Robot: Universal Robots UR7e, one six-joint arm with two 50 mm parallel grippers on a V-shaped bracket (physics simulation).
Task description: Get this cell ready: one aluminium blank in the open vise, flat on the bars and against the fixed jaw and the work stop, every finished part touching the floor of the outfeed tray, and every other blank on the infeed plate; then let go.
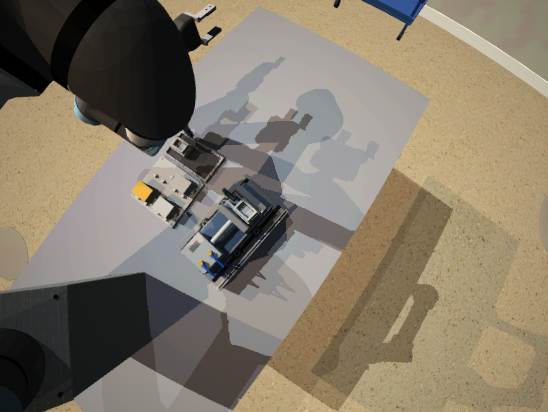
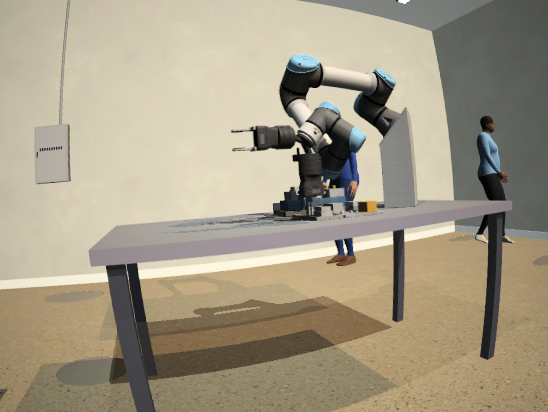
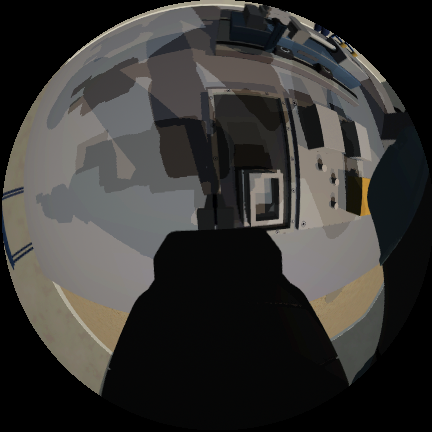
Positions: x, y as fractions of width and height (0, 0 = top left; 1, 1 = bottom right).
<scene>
I see a grey block (image 3: 0.82, 0.32).
</scene>
